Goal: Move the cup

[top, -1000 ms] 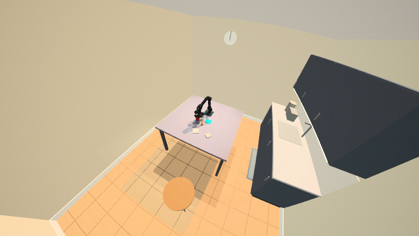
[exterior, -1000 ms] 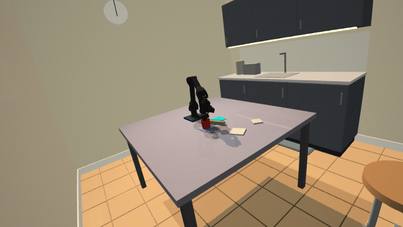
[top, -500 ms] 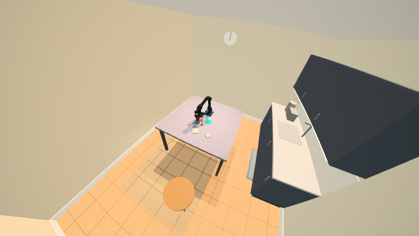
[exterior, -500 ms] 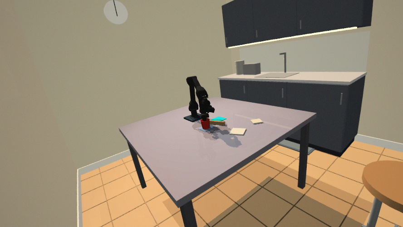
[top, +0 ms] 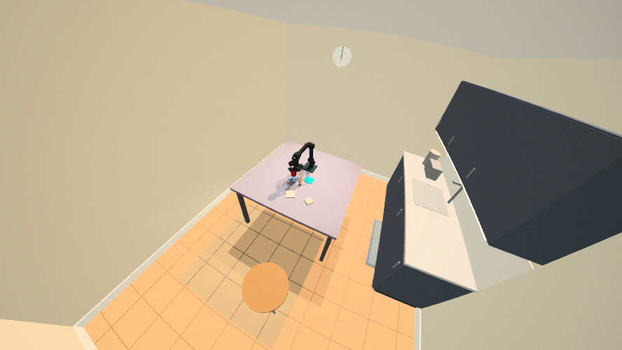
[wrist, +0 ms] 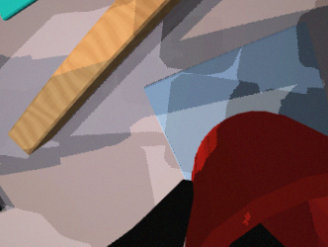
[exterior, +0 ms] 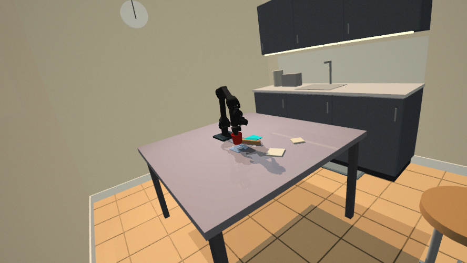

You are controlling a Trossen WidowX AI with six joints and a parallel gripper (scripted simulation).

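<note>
Now: gripper tip 170 mm to the right of the turquoise pad, 80 mm above it and 60 mm past it. The rest, counted from my gripper tip: red cup (30 mm ahead, 20 mm to the right); wooden bar (80 mm to the left, 70 mm below, 10 mm behind); pale blue pad (80 mm below, 30 mm ahead, 10 mm to the right).
</note>
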